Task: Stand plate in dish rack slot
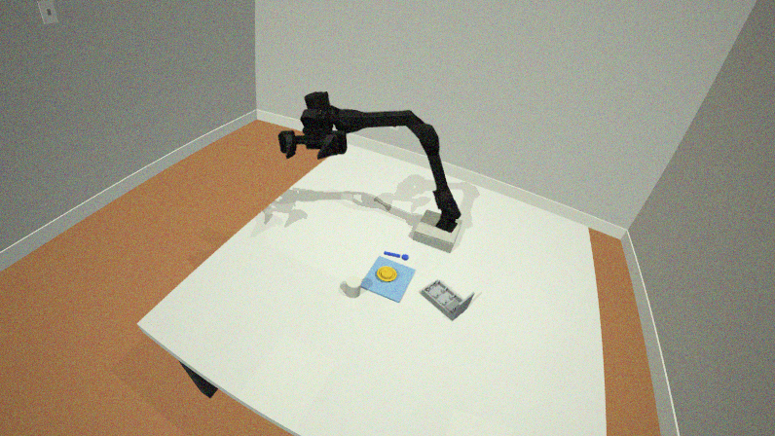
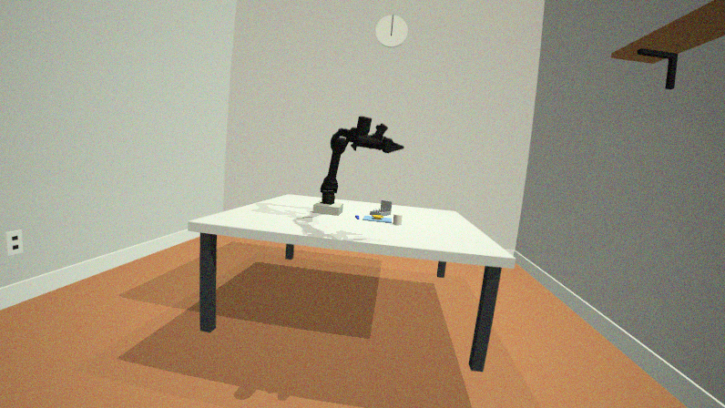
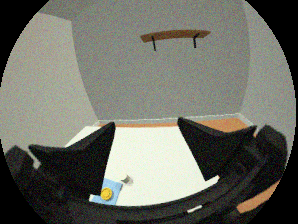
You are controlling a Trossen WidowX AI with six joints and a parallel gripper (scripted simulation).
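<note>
Right now my gripper tip is 12 cm past the yellow plate, 23 cm to the right of it and 37 cm above it. From my gripper tip the other things lie so: blue spoon: 23 cm behind, 21 cm to the left, 38 cm below; then blue mat: 12 cm behind, 24 cm to the left, 38 cm below; then white cup: 1 cm behind, 18 cm to the left, 36 cm below.
</note>
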